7 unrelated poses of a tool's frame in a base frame.
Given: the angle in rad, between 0 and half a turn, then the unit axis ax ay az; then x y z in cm.
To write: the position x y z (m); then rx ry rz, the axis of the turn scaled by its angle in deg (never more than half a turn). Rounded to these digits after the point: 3 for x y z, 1 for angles.
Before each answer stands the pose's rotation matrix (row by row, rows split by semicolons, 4 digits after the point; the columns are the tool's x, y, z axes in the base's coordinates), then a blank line. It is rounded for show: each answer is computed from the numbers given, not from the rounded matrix.
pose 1, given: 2.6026 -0.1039 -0.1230 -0.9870 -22.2 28.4 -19.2
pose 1, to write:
-0.8382 0.5303 0.1274; -0.4828 -0.8301 0.2789; 0.2537 0.1722 0.9518

-0.222 0.284 -0.192 -15.5 -18.3 -147.2
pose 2, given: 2.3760 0.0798 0.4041 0.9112 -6.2 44.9 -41.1
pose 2, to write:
-0.7100 -0.5759 0.4052; 0.6869 -0.4399 0.5784; -0.1549 0.6890 0.7080

-0.062 0.449 -0.411 10.9 55.0 124.0
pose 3, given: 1.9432 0.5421 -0.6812 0.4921 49.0 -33.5 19.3
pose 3, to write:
0.0369 -0.9620 -0.2707; -0.0453 0.2690 -0.9621; 0.9983 0.0478 -0.0336

0.490 -0.335 0.193 60.4 -75.8 54.8
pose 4, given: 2.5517 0.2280 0.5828 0.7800 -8.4 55.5 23.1
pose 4, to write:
-0.7358 -0.1906 0.6498; 0.6772 -0.2091 0.7055; 0.0014 0.9591 0.2829

-0.084 0.555 0.231 33.3 85.2 114.0
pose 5, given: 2.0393 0.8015 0.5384 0.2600 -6.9 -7.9 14.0
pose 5, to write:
0.4810 0.3945 0.7829; 0.8585 -0.0307 -0.5120; -0.1779 0.9184 -0.3534

-0.069 -0.079 0.140 93.7 62.9 30.4
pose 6, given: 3.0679 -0.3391 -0.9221 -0.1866 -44.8 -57.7 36.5
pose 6, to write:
-0.7676 0.6382 0.0585; 0.6107 0.7008 0.3686; 0.1943 0.3187 -0.9277

-0.448 -0.577 0.365 -59.6 -162.1 -32.8
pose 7, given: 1.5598 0.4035 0.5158 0.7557 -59.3 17.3 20.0
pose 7, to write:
0.1720 -0.5498 0.8174; 0.9615 0.2741 -0.0180; -0.2142 0.7890 0.5758

-0.593 0.173 0.200 36.1 46.1 67.5
